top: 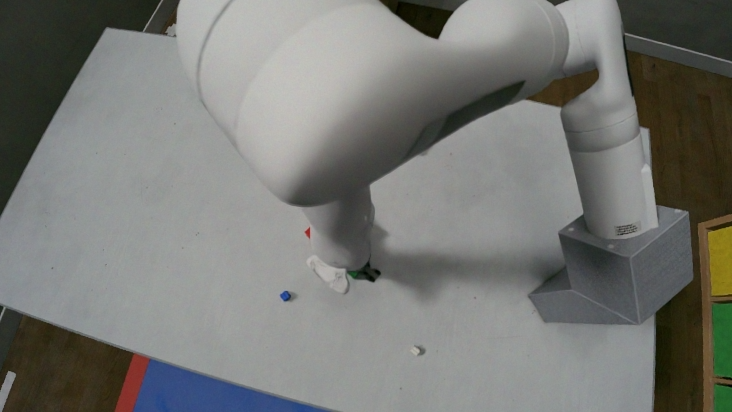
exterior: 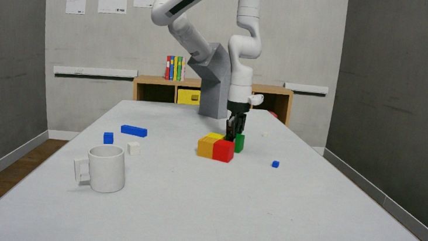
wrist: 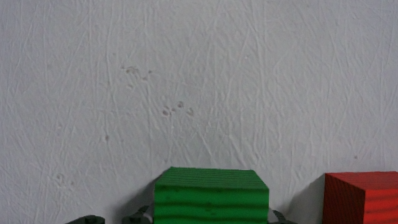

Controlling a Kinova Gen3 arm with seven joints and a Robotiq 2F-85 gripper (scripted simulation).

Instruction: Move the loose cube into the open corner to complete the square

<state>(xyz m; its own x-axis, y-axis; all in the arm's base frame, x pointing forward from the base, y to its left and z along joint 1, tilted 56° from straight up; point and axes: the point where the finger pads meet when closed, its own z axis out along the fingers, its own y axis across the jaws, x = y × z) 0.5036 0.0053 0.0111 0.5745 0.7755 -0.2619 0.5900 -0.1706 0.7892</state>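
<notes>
Now: hand right at the green cube. Round my hand: yellow cube (7 cm to the right); red cube (7 cm ahead, 7 cm to the right); orange cube (4 cm ahead, 10 cm to the right).
</notes>
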